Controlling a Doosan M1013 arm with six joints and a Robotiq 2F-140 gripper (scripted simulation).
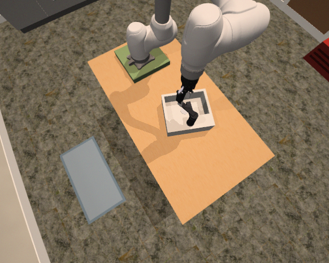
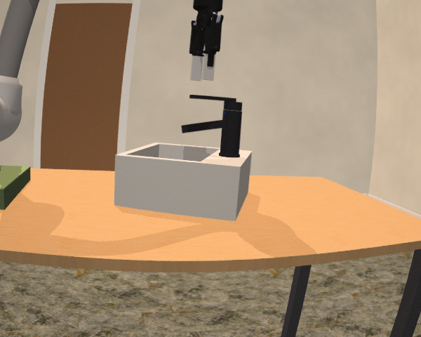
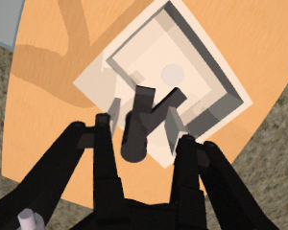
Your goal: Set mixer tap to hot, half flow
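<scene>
Now: hand 7 cm above the lever and 4 cm short of it. Also, from my hand: black mixer tap (12 cm below, 7 cm ahead, 1 cm to the left); white basin (30 cm below, 7 cm to the left, 1 cm behind).
</scene>
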